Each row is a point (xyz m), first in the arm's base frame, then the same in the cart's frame.
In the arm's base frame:
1: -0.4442 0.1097 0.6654
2: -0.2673 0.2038 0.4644
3: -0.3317 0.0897 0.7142
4: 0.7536 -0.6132 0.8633
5: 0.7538 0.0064 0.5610
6: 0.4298 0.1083 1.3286
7: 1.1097 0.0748 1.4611
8: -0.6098 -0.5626 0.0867
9: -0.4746 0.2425 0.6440
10: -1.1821 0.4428 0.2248
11: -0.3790 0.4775 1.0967
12: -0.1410 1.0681 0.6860
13: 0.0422 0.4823 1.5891
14: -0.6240 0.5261 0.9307
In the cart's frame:
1: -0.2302 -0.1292 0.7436
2: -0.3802 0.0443 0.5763
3: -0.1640 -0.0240 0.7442
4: 0.7112 0.7924 0.2328
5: 0.0433 0.9543 0.2875
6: 0.3147 0.7690 1.0599
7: 0.5546 1.4138 0.9723
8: -0.0366 -0.5640 -0.0231
9: -0.3558 -0.1182 0.7994
10: -0.8938 -0.7688 0.7389
11: -0.2785 0.0978 1.2648
12: -0.9332 0.4621 1.1522
13: 0.0744 0.5521 1.5631
14: -0.4594 -0.1364 1.2164

